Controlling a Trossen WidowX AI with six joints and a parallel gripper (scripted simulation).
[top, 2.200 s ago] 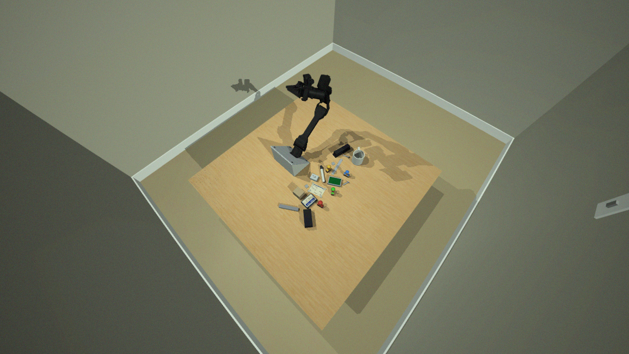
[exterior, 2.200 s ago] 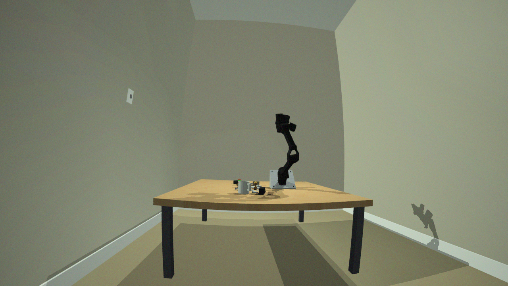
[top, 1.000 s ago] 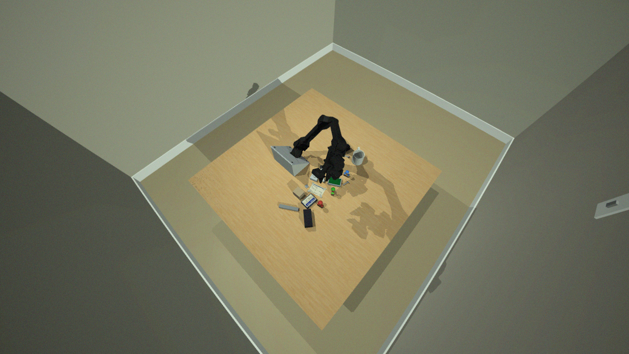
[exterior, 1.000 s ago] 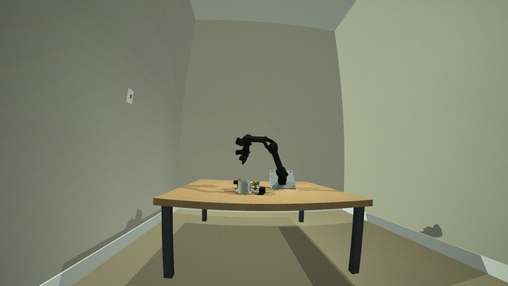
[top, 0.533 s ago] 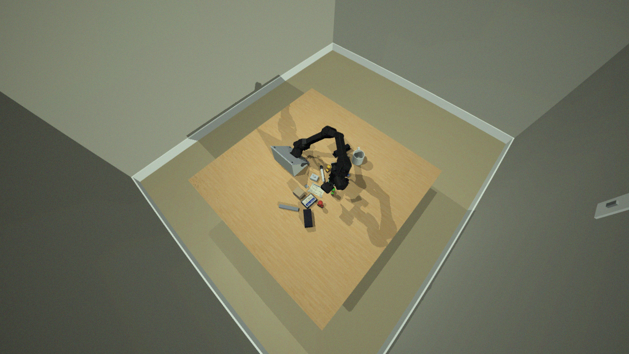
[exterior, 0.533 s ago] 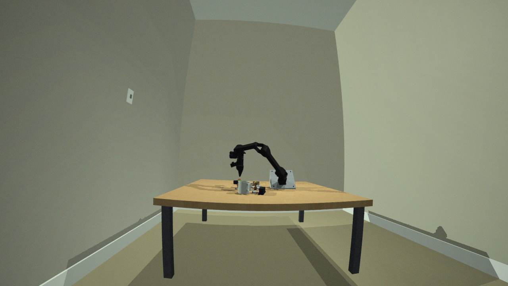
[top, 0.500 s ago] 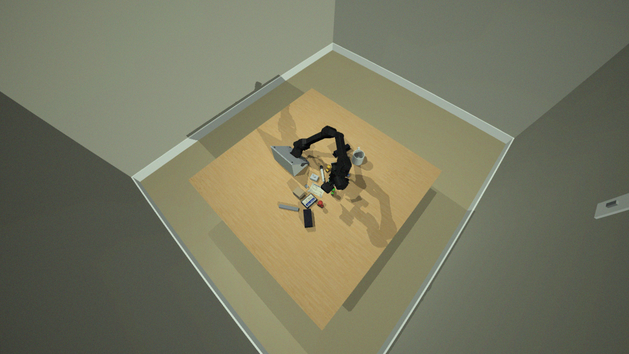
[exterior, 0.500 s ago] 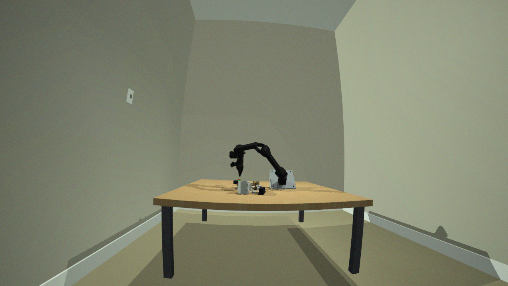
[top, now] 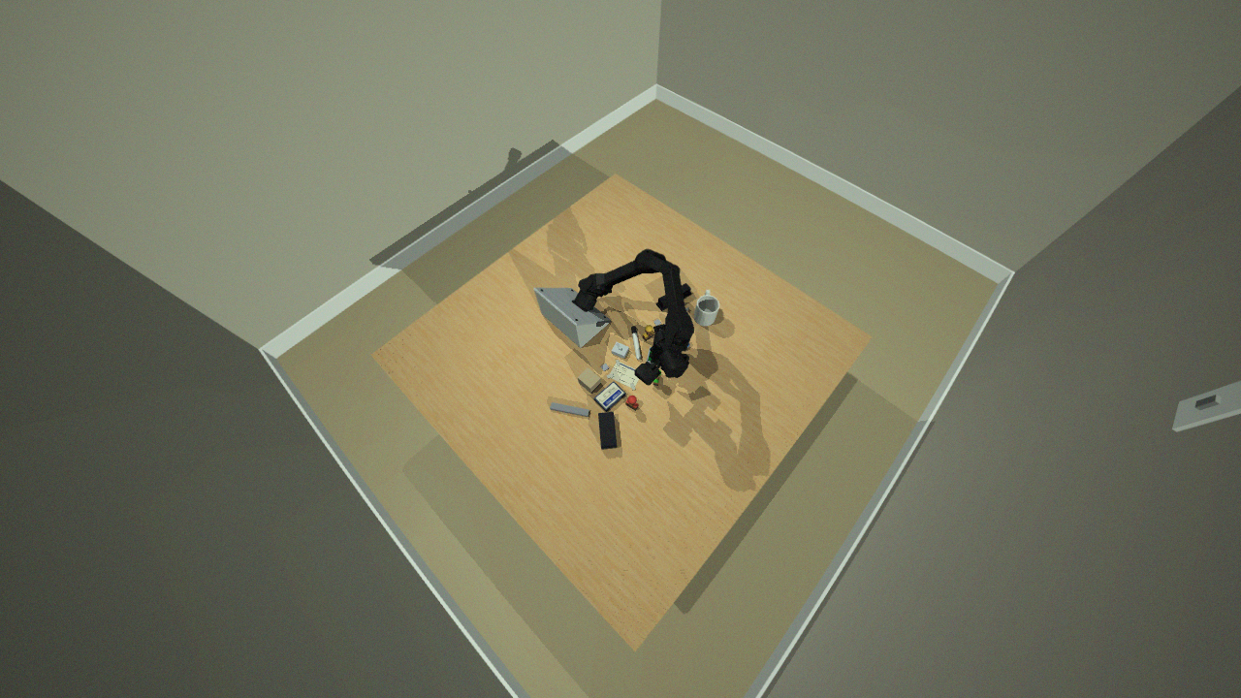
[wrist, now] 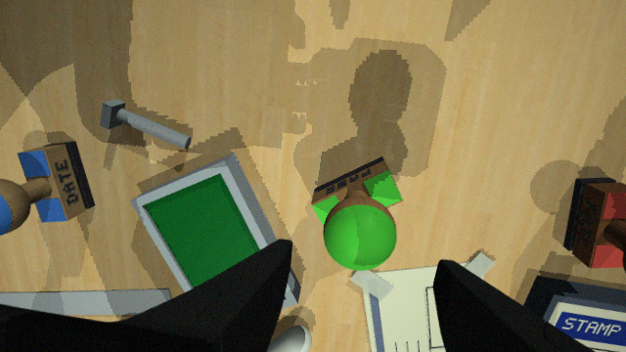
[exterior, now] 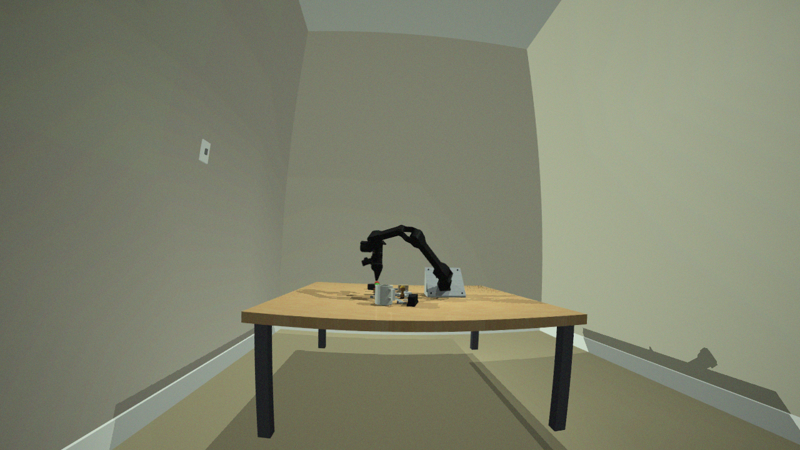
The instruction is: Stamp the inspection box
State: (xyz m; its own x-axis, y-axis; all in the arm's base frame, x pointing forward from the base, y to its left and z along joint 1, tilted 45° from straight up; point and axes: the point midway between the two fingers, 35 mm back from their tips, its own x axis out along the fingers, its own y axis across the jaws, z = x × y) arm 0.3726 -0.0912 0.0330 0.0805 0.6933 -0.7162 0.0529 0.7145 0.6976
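Now: the pass stamp 6 cm below my gripper tip. Round my gripper tip: card: 10 cm behind, 8 cm below, 5 cm to the right; then red stamp: 13 cm to the right, 6 cm below, 1 cm behind; then green ink pad: 8 cm below, 7 cm to the left, 4 cm behind.
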